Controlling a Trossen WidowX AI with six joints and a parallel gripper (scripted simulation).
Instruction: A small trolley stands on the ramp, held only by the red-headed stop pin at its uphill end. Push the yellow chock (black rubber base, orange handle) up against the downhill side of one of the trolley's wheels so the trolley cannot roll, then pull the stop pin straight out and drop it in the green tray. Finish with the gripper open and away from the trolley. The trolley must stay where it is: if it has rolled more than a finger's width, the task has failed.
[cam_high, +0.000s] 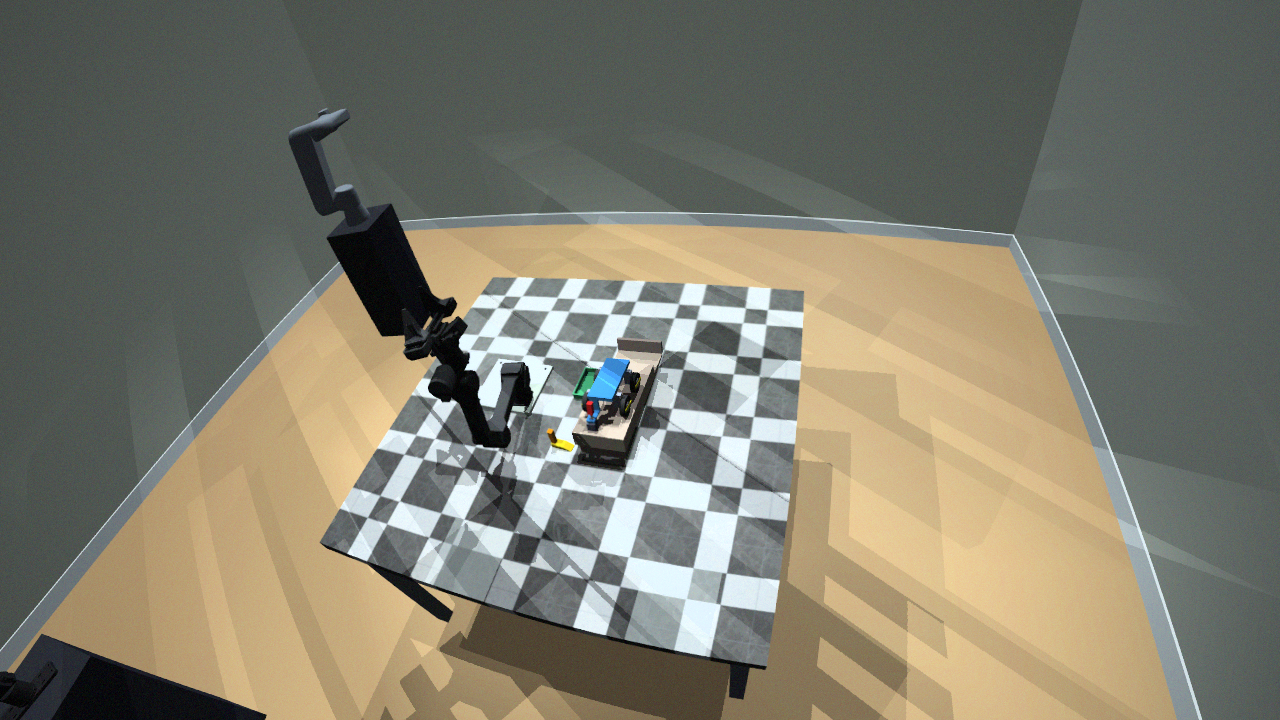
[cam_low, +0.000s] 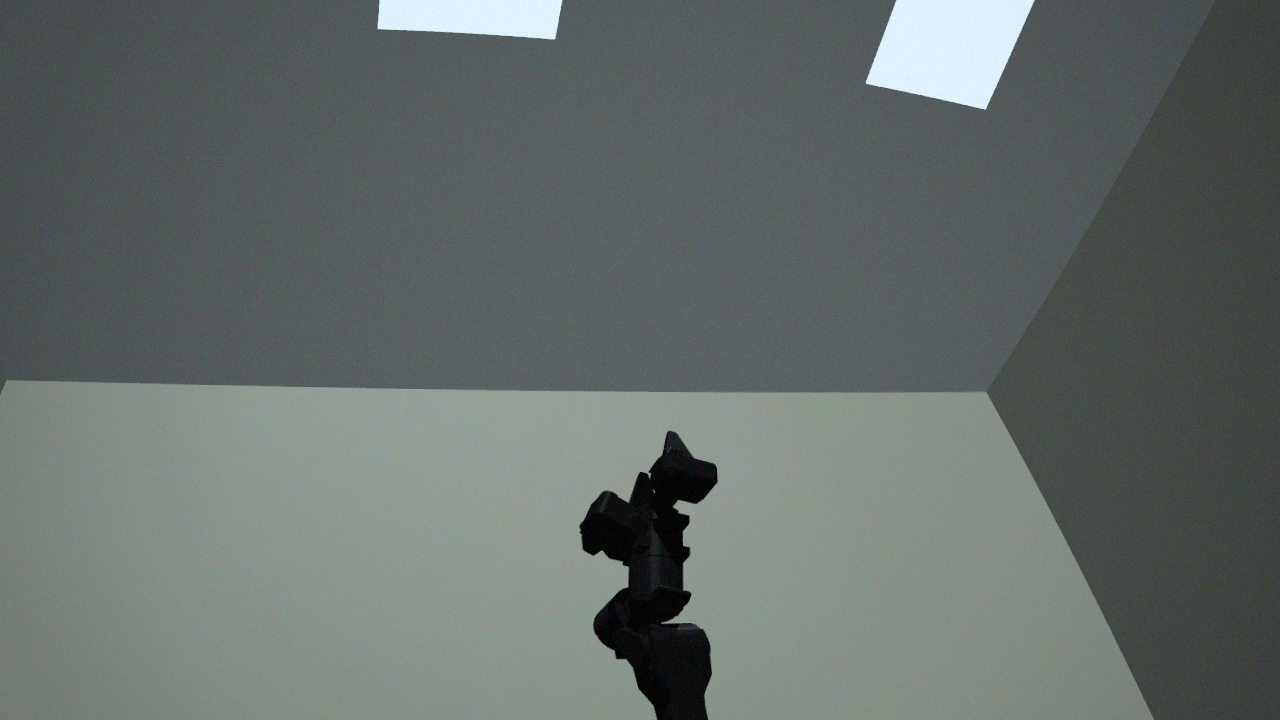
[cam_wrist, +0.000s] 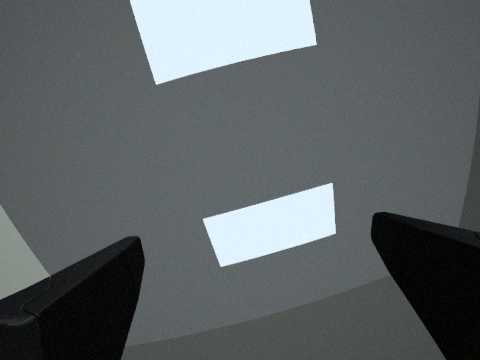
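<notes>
Right now my gripper tip is 61 cm above the yellow chock, 17 cm short of it and 8 cm to the right of it. Round my gripper tip: blue-topped trolley: 51 cm below, 32 cm ahead, 19 cm to the left; then red-headed stop pin: 50 cm below, 28 cm ahead, 9 cm to the left.
</notes>
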